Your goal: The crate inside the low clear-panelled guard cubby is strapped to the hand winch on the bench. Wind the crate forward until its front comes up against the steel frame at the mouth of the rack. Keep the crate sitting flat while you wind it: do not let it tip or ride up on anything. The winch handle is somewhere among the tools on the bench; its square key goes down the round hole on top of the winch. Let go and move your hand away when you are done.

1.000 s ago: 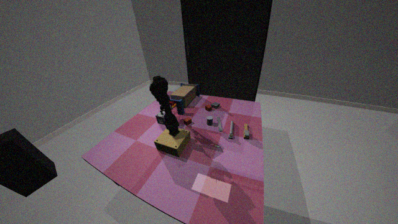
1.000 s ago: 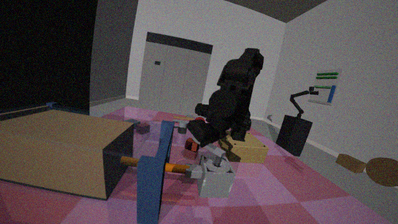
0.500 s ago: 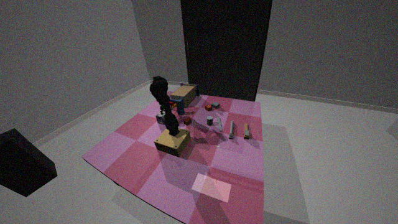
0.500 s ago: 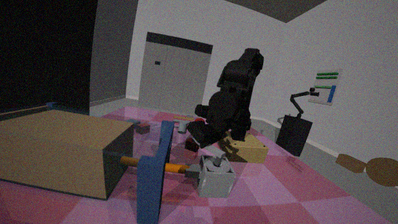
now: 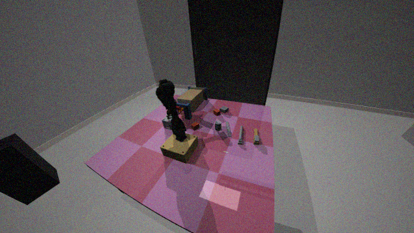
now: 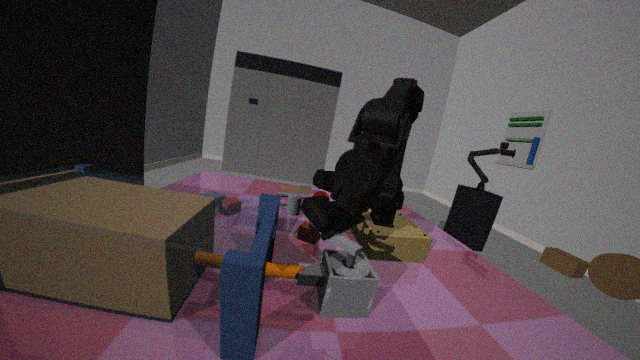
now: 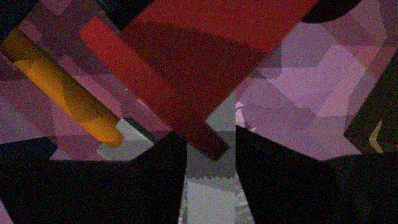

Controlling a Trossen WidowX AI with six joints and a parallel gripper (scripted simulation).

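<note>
Right now the red knob is 50 mm above my gripper tip, 30 mm ahead of it and 20 mm to the right of it. The rest, counted from my gripper tip: red-knobbed winch handle (20 mm above); then blue steel frame (110 mm ahead, 70 mm to the left, 10 mm below); then grey hand winch (80 mm below, 60 mm behind, 30 mm to the left).
</note>
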